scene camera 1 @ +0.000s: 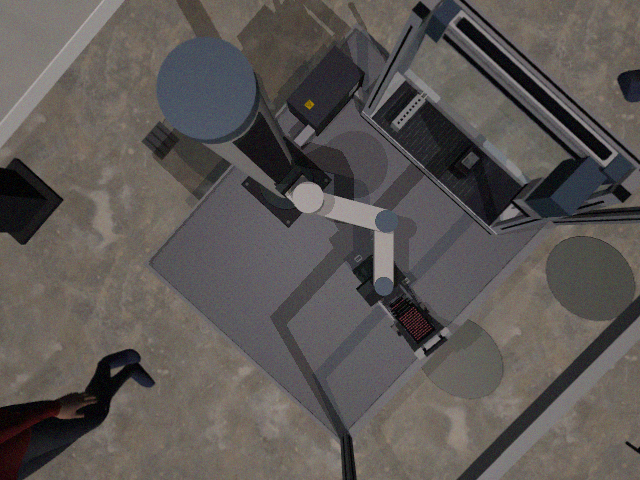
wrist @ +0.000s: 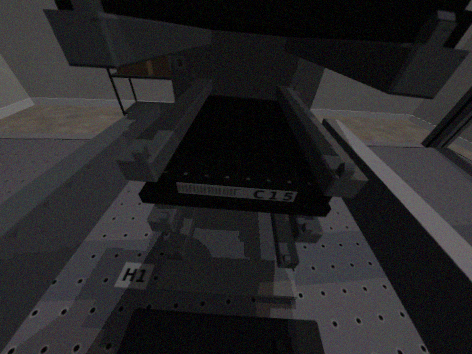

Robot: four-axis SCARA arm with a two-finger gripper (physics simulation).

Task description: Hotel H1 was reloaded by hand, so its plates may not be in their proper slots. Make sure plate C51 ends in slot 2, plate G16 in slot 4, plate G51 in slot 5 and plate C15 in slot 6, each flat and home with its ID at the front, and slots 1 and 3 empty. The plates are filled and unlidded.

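Frame: origin at the arm's base, x left, y back, z up, level; centimetres.
Where they show: gripper, fingertip midpoint: [wrist: 240, 126].
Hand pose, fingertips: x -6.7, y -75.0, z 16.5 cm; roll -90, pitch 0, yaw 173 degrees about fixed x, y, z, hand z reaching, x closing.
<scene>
After its pixels a point has its place.
Plate C15 [wrist: 236, 150] @[x -6.4, y -73.3, z 15.8 cm] is dark and flat in the wrist view, its C15 label facing the camera. A plate with red wells [scene camera 1: 415, 322] @[x -6.7, y -75.8, z 29.1 cm] shows in the scene view, its ID unreadable there. My gripper [scene camera 1: 408, 315] @[x -6.7, y -75.0, z 16.5 cm] [wrist: 240, 126] @[x -6.7, y -75.0, z 16.5 cm] is shut on plate C15, its long fingers along both sides. The plate's front edge sits slightly above a lower pair of hotel supports [wrist: 162, 218] @[x -2.7, y -69.7, z 14.4 cm], between the higher side rails [wrist: 345, 177] @[x -9.5, y -68.8, z 17.7 cm]. The H1 label [wrist: 135, 275] @[x 3.4, y -71.6, z 1.3 cm] is on the perforated base below. The slot number is unclear. Plates C51, G16 and G51 cannot be identified.
A dark box with a yellow mark [scene camera 1: 333, 85] @[x 42.5, y 9.8, z 12.8 cm] stands beside the arm column [scene camera 1: 206, 87] @[x 0.2, y 0.0, z 89.5 cm]. A framed enclosure [scene camera 1: 537, 87] @[x 64.8, y -45.4, z 52.1 cm] with a dark ribbed deck is at the upper right. A dark fixture [scene camera 1: 368, 292] is beside the arm's end. A person [scene camera 1: 31, 439] is at the lower left.
</scene>
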